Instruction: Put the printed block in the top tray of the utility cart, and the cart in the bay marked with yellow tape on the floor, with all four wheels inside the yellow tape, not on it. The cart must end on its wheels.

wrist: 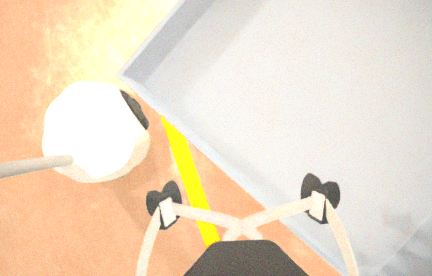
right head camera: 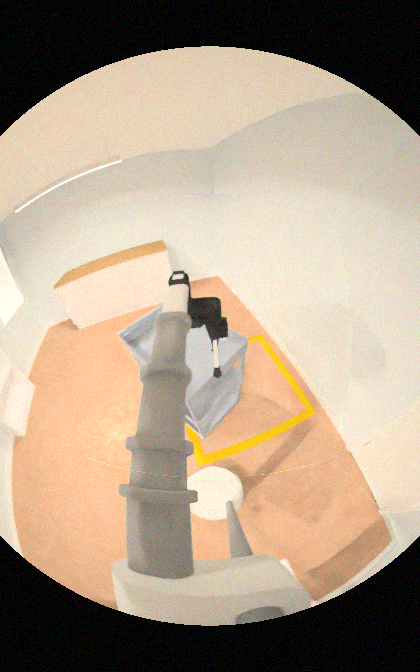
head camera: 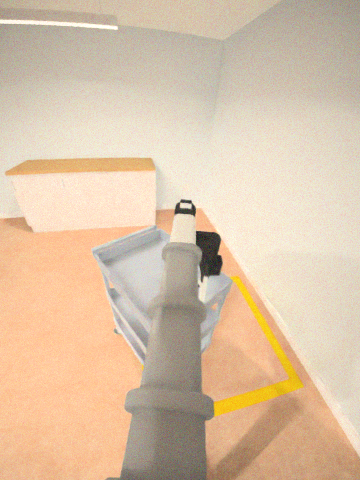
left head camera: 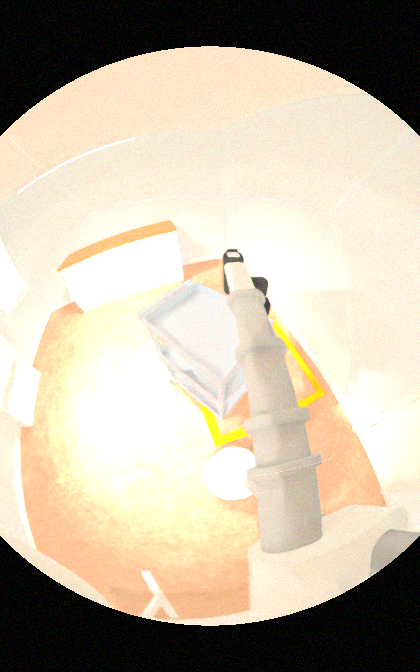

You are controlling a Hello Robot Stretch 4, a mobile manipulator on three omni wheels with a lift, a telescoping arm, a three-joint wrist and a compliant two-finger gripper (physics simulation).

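The grey-blue utility cart (head camera: 131, 267) (left head camera: 197, 330) (right head camera: 197, 357) (wrist: 300, 100) stands upright, turned at an angle to the yellow tape (head camera: 261, 321) (left head camera: 294, 351) (right head camera: 286, 377) (wrist: 185, 165). It overlaps the left part of the taped bay. One caster (head camera: 117, 330) shows at its left side, seemingly at or beyond the left tape line; the other wheels are hidden. My gripper (wrist: 240, 192) is open with nothing between the fingers, over the cart's edge in the wrist view: one fingertip is over the tray side, the other over the floor side. The printed block does not show in any view.
A white cabinet with a wooden top (head camera: 90, 166) (left head camera: 125, 244) (right head camera: 115, 260) stands at the back left. A wall (head camera: 310, 200) runs close along the bay's right side. My round white base part (left head camera: 227, 472) (right head camera: 215, 492) (wrist: 90, 130) is near the bay's front tape. My arm hides part of the cart.
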